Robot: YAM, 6 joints.
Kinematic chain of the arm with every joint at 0, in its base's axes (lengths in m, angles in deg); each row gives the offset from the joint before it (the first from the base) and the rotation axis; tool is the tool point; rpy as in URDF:
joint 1: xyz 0 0 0.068 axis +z
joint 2: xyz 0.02 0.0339 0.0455 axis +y
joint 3: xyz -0.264 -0.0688 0 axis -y
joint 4: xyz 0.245 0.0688 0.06 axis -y
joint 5: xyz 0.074 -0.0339 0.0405 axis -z
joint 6: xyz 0.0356 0 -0.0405 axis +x
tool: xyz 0 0 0 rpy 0 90 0
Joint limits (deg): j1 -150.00..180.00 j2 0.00..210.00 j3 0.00..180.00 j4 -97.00..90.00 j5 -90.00..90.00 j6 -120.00..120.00
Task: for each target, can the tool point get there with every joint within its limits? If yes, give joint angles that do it. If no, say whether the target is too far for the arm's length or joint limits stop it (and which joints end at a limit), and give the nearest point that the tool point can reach.
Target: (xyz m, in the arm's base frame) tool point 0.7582 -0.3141 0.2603
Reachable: no: too far | nearest point 0.5872 -0.2433 0.2264 | short by 0.188 m
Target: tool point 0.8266 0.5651 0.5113
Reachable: no: too far | nearest point 0.4953 0.3386 0.3486 | short by 0.433 m
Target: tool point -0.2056 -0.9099 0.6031
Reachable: no: too far | nearest point -0.1260 -0.5575 0.4093 | short by 0.410 m
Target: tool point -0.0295 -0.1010 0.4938
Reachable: yes | joints -87.48 46.20 77.51 -23.77 72.11 38.26
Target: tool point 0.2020 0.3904 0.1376
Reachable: yes | joints 58.53 124.10 82.67 -17.29 -62.37 14.99
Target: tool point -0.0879 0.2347 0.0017
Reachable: yes | joints 113.16 122.09 43.13 -19.42 18.88 -64.54
